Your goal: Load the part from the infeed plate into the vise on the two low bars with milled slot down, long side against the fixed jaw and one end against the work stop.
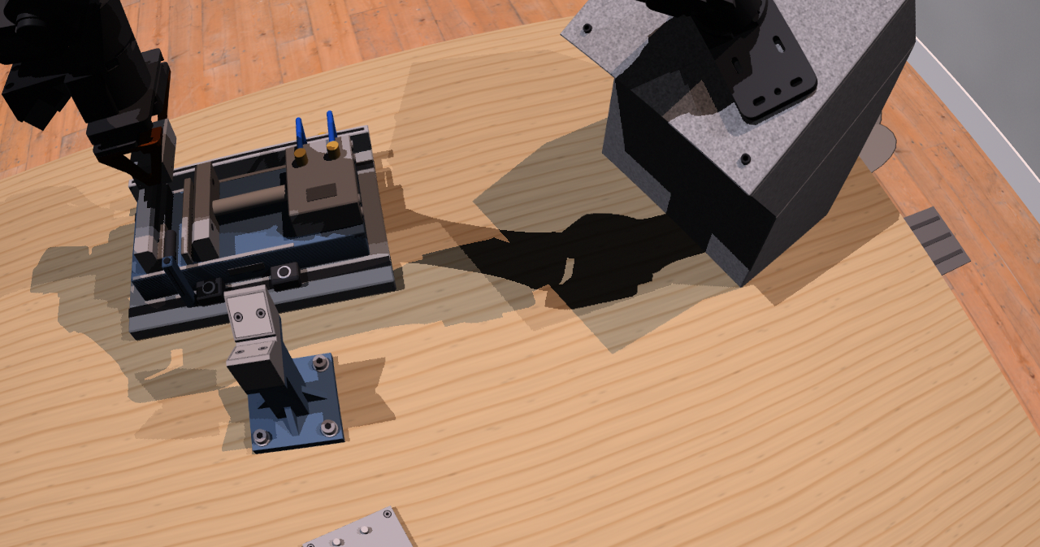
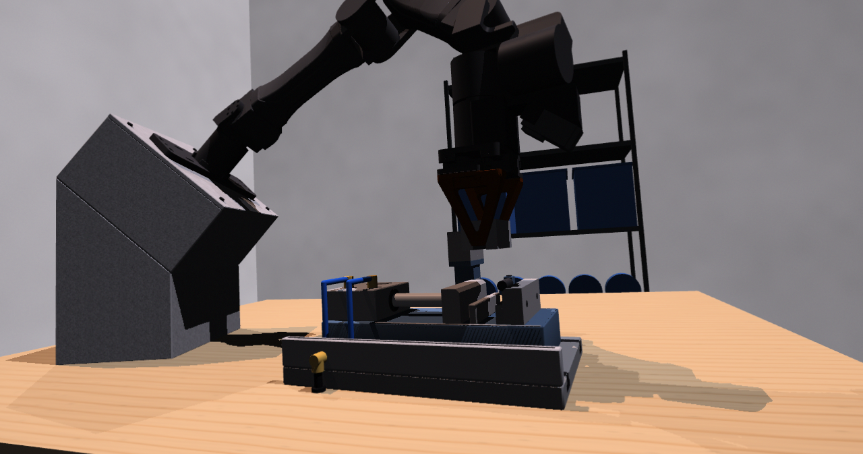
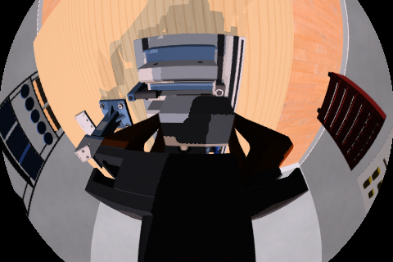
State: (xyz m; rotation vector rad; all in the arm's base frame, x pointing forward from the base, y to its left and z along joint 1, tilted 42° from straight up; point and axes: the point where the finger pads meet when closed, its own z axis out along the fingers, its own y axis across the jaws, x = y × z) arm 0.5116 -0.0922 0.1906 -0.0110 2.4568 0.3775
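Right now my hand is right at the grey part. Round my hand: moving jaw (40 mm behind, 20 mm to the left, 70 mm below); work stop rod (10 mm behind, 70 mm to the left, 60 mm below); fixed jaw (30 mm ahead, 30 mm to the left, 70 mm below).
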